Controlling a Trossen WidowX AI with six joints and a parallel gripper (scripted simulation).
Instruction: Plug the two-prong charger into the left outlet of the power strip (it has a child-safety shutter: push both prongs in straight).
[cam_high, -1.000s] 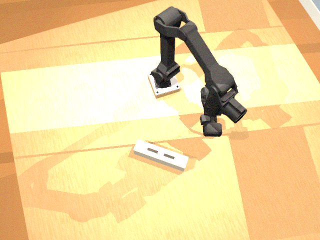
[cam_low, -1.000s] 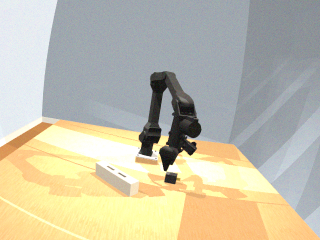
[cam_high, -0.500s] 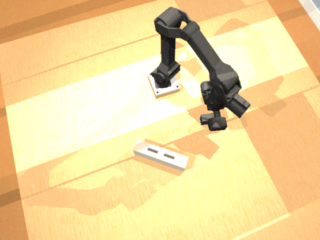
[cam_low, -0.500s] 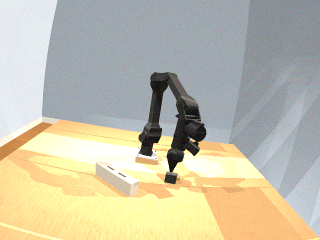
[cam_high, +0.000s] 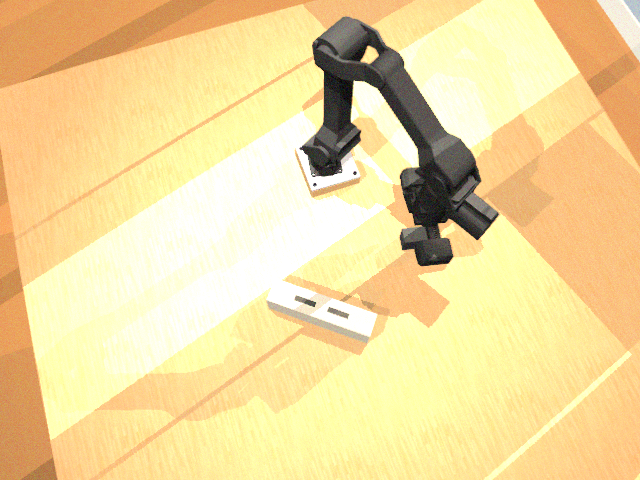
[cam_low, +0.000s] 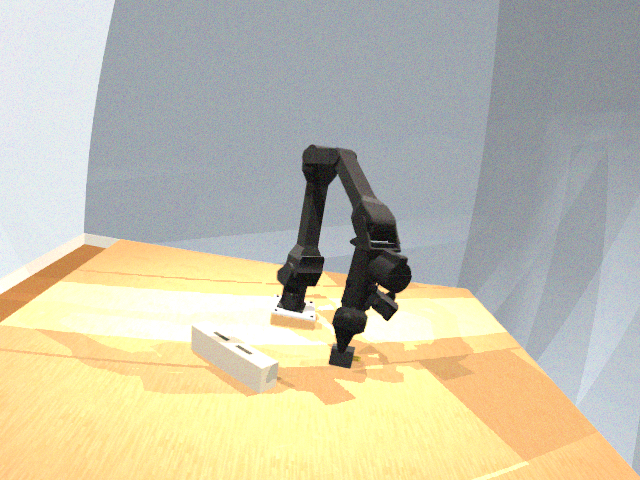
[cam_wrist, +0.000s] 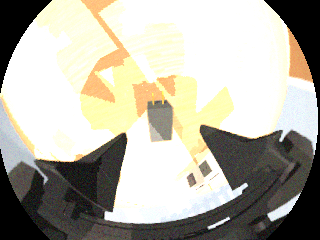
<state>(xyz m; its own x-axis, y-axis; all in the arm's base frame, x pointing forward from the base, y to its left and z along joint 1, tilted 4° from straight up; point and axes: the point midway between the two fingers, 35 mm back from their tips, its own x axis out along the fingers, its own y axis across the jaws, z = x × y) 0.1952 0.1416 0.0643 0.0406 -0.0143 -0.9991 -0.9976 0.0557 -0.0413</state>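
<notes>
Now: the two-prong charger 20 mm to the left of my gripper tip and 30 mm below it.
</notes>
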